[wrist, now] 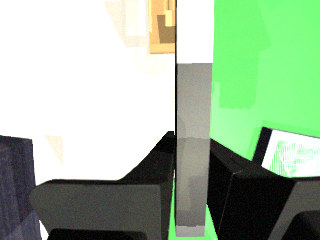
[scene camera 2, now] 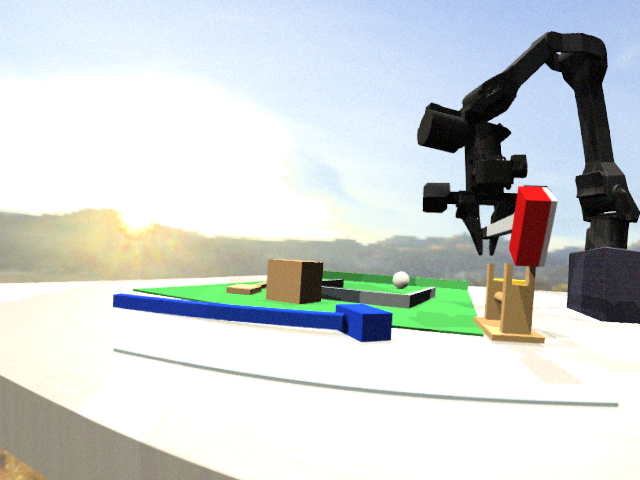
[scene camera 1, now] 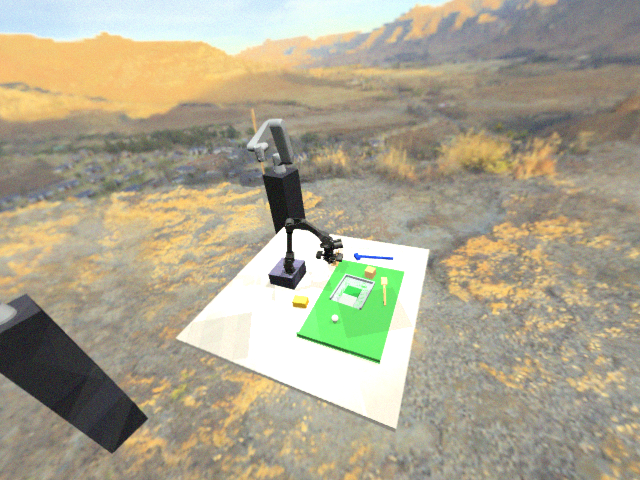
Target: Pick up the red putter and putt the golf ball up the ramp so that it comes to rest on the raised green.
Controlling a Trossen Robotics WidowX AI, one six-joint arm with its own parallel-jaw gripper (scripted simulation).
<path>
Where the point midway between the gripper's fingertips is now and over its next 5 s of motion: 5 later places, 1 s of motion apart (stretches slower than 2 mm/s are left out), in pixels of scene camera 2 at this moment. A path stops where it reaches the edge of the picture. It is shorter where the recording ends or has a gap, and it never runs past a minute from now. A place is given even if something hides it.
My gripper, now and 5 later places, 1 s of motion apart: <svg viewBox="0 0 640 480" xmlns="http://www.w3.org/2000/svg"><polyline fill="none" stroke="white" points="486,254 453,230 452,234 489,239 491,261 491,267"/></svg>
</path>
